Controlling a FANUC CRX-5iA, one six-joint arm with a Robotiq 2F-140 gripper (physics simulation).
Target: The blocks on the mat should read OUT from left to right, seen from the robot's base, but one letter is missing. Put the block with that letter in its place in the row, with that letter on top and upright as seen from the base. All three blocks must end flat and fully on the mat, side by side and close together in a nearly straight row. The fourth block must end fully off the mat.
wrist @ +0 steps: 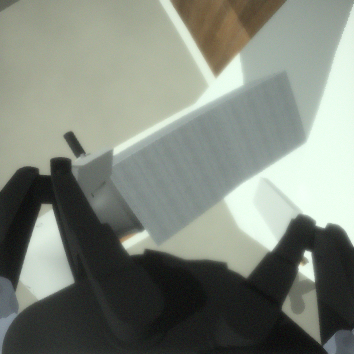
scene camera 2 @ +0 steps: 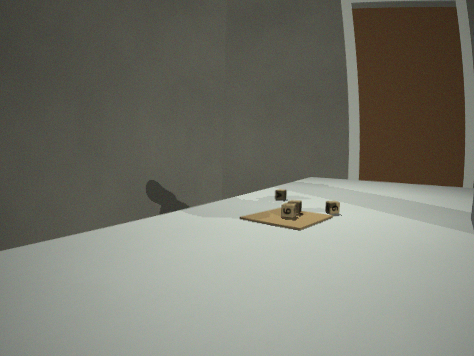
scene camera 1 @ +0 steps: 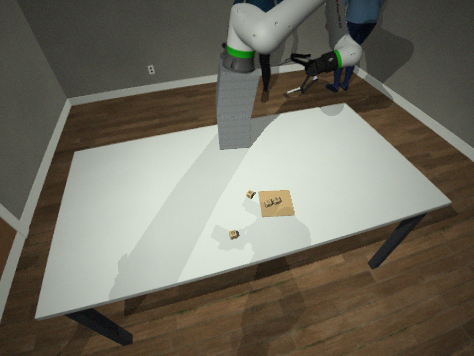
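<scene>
The tan mat (scene camera 1: 276,212) (scene camera 2: 300,225) lies on the table. Two small wooden blocks with dark markings stand close together on it: one (scene camera 1: 277,200) (scene camera 2: 288,211) and another (scene camera 1: 268,203) (scene camera 2: 298,206). A loose block (scene camera 1: 250,194) (scene camera 2: 333,207) sits off the mat, towards the robot's base. Another loose block (scene camera 1: 233,234) (scene camera 2: 280,195) sits farther from the base, nearer the table's front edge. The top letters are too small to read. My gripper (scene camera 1: 294,75) (wrist: 184,175) is open, with its fingers wide apart, raised beyond the table's back right and far from the blocks.
The grey pedestal (scene camera 1: 235,110) (wrist: 210,155) carries the arm at the back of the white table (scene camera 1: 135,200) (scene camera 2: 200,280). Two people stand behind the table, one (scene camera 1: 361,20) near my gripper. The arm casts shadows across the table.
</scene>
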